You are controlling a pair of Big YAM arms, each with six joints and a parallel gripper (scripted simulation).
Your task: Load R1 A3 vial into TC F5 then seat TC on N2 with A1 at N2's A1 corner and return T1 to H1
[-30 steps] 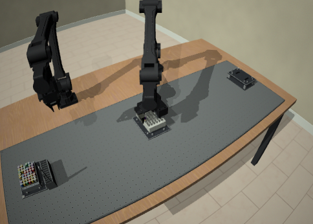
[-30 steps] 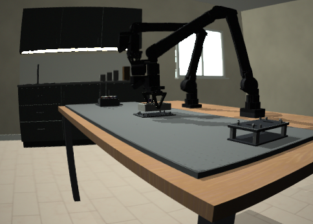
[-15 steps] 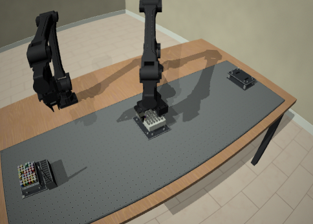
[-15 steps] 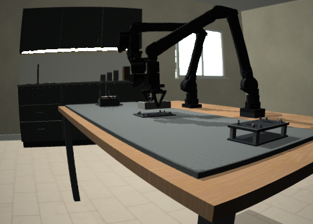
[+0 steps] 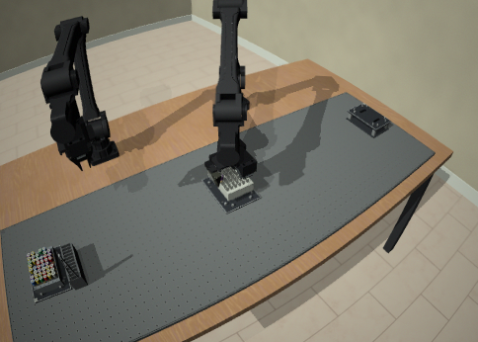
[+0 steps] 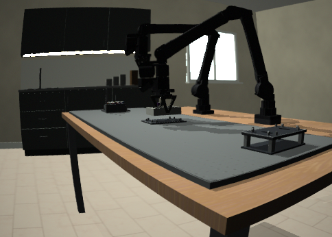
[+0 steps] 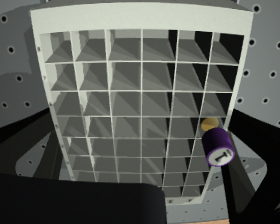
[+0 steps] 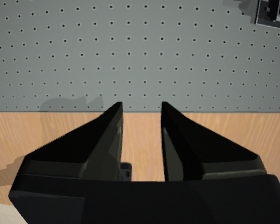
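The tube carrier TC lies right at my left hand. Round my left hand: holder H1: 6 cm ahead, 55 cm to the right, 4 cm below.
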